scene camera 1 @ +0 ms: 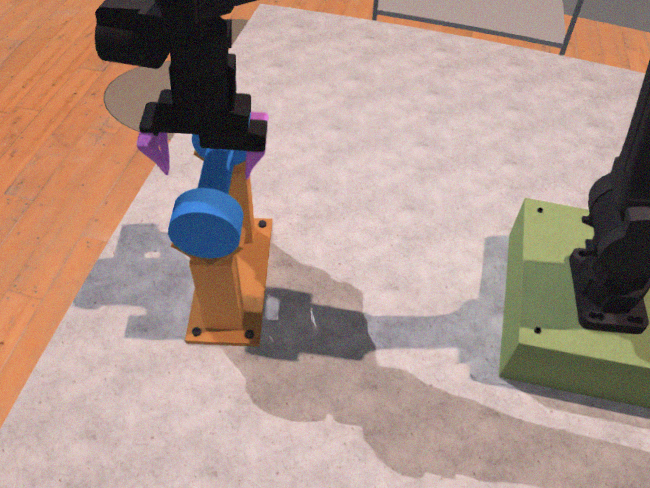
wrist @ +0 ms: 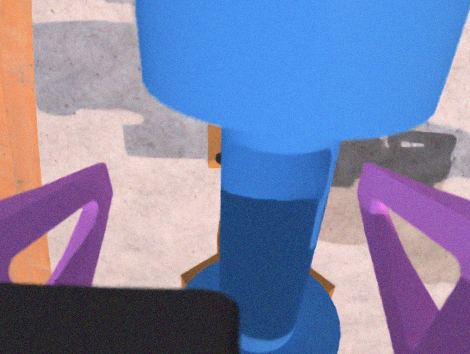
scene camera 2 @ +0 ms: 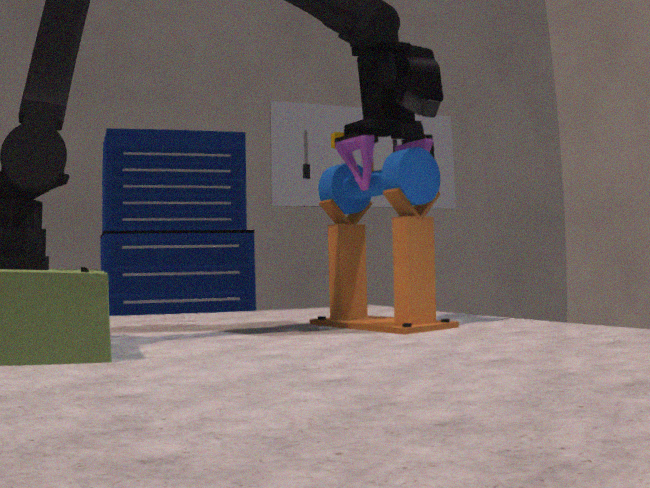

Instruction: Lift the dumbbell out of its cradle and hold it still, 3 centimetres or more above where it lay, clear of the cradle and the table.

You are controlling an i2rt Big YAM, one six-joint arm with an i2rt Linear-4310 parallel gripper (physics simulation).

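Places are measured from the arm's base along level axes (x left, y back, z up), in metres.
Pixels of known places: gripper, fingertip midpoint: [scene camera 1: 207,173] [wrist: 234,177]; arm's base, link origin: [scene camera 1: 605,292] [scene camera 2: 11,268].
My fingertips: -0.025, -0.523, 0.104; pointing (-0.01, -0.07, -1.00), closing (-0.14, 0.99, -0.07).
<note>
For each thing: its top centre in the pictures, then the offset to it from my fingertips, as dx, dy, dz. Level surfaces: height alone.
- blue dumbbell, top centre: [wrist: 270,321] [scene camera 1: 212,151] [scene camera 2: 375,157] +0.012, +0.015, +0.050
- orange cradle, top centre: [wrist: 268,195] [scene camera 1: 217,186] [scene camera 2: 376,196] +0.012, +0.015, -0.008
- pale table top, surface height: dz -0.198
The blue dumbbell [scene camera 1: 205,225] [scene camera 2: 412,175] [wrist: 295,65] rests level with its two round heads in the V-shaped tops of the orange cradle [scene camera 1: 216,296] [scene camera 2: 414,270] [wrist: 214,142]. The cradle's two posts stand on an orange base plate bolted to the table. My gripper [scene camera 1: 207,174] [scene camera 2: 389,181] [wrist: 234,177] points down and is open, with its purple fingers wide on either side of the dumbbell's handle. In the wrist view, gaps show between the handle and both fingertips. One fingertip is hidden behind a dumbbell head in scene camera 2.
The arm's base stands on a green block [scene camera 1: 577,357] [scene camera 2: 52,317] across the pale table top [scene camera 1: 420,157] [scene camera 2: 315,420]. A blue drawer cabinet [scene camera 2: 175,189] stands behind the table. The table's edge runs beyond the cradle, with wooden floor [scene camera 1: 42,183] past it.
</note>
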